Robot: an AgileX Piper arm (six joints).
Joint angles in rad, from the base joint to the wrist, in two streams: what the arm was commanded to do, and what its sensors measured. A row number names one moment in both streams.
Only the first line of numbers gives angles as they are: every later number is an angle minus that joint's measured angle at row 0.
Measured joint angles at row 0:
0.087 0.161 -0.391 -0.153 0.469 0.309
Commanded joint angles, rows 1 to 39:
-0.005 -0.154 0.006 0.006 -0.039 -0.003
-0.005 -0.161 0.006 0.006 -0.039 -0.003
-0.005 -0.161 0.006 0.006 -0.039 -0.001
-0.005 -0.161 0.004 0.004 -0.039 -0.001
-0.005 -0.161 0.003 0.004 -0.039 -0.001
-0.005 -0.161 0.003 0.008 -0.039 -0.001
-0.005 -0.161 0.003 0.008 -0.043 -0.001
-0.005 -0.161 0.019 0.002 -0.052 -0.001
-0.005 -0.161 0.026 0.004 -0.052 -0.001
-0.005 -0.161 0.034 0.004 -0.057 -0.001
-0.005 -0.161 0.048 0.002 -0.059 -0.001
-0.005 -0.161 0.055 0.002 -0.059 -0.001
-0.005 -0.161 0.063 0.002 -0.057 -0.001
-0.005 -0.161 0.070 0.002 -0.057 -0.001
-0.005 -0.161 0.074 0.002 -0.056 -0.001
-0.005 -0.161 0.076 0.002 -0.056 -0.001
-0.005 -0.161 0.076 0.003 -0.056 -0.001
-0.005 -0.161 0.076 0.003 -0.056 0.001
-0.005 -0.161 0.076 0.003 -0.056 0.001
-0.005 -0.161 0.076 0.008 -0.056 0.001
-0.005 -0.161 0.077 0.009 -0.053 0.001
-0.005 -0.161 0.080 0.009 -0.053 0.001
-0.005 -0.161 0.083 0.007 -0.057 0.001
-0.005 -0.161 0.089 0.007 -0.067 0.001
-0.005 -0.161 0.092 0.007 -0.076 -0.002
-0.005 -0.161 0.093 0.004 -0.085 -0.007
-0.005 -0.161 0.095 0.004 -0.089 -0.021
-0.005 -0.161 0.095 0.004 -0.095 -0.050
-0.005 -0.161 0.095 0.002 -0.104 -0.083
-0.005 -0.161 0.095 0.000 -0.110 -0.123
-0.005 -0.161 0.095 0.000 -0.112 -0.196
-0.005 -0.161 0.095 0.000 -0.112 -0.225
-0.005 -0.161 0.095 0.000 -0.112 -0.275
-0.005 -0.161 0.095 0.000 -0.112 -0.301
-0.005 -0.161 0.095 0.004 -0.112 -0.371
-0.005 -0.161 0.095 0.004 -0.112 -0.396
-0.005 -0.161 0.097 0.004 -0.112 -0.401
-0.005 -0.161 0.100 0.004 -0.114 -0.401
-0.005 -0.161 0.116 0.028 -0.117 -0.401
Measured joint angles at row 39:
0.000 -0.156 0.090 0.005 -0.098 -0.370
